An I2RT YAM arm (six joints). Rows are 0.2 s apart.
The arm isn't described. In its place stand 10 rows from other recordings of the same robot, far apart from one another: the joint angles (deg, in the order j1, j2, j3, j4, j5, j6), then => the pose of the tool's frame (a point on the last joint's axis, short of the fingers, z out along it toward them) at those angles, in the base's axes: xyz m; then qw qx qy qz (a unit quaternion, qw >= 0).
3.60, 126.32, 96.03, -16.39, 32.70, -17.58 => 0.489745, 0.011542, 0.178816, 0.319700, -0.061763, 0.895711, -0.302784
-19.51, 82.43, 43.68, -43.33, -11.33, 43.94 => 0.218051, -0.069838, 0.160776, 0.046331, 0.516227, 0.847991, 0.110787
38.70, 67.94, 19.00, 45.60, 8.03, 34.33 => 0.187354, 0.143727, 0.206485, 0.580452, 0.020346, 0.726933, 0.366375
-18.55, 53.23, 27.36, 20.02, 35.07, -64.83 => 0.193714, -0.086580, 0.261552, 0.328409, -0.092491, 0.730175, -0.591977
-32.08, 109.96, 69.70, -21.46, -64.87, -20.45 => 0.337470, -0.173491, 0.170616, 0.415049, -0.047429, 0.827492, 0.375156
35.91, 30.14, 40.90, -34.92, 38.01, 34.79 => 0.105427, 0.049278, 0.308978, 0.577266, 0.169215, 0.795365, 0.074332
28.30, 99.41, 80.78, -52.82, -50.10, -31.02 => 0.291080, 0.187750, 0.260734, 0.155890, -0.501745, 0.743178, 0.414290
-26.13, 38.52, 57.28, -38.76, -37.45, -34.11 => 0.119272, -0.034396, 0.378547, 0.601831, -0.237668, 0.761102, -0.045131
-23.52, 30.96, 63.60, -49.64, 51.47, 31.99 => 0.043472, -0.049293, 0.403861, 0.560136, 0.565781, 0.520533, -0.308520
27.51, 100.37, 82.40, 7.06, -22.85, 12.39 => 0.369633, 0.208088, 0.334460, 0.534500, -0.224464, 0.732682, 0.356514
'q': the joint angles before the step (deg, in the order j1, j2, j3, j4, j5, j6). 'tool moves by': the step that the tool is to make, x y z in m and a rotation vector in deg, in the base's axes. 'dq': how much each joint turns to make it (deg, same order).
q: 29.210 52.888 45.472 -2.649 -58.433 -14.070
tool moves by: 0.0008 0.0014 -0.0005 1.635 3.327 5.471
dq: -0.280 0.942 -0.507 3.185 -6.167 4.376
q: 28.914 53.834 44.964 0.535 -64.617 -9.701
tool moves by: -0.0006 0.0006 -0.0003 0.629 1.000 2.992
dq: 0.011 0.303 -0.292 1.412 -3.096 1.517
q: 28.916 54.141 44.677 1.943 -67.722 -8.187
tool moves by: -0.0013 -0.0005 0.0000 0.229 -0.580 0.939
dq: -0.007 -0.227 -0.142 0.028 -0.927 -0.544
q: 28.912 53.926 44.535 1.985 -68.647 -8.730
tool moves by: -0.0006 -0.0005 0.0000 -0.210 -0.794 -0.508
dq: -0.004 -0.224 0.149 -1.027 0.575 -1.342
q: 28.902 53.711 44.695 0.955 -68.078 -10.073
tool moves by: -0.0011 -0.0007 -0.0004 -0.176 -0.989 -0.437
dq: 0.013 -0.361 -0.013 -0.941 0.537 -1.483
